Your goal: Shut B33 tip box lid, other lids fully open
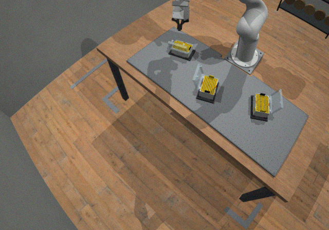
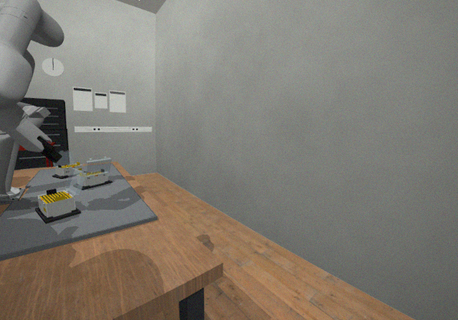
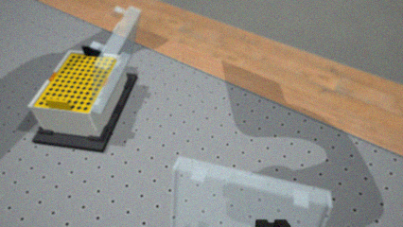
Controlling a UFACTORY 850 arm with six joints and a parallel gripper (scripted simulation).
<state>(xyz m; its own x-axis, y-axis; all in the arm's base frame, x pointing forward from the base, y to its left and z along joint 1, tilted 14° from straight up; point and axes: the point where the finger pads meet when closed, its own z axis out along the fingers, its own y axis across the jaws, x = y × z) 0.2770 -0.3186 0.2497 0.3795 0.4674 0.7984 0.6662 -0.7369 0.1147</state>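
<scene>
My gripper is now 50 mm short of the tip box lid, 50 mm to the right of it and 110 mm above it.
</scene>
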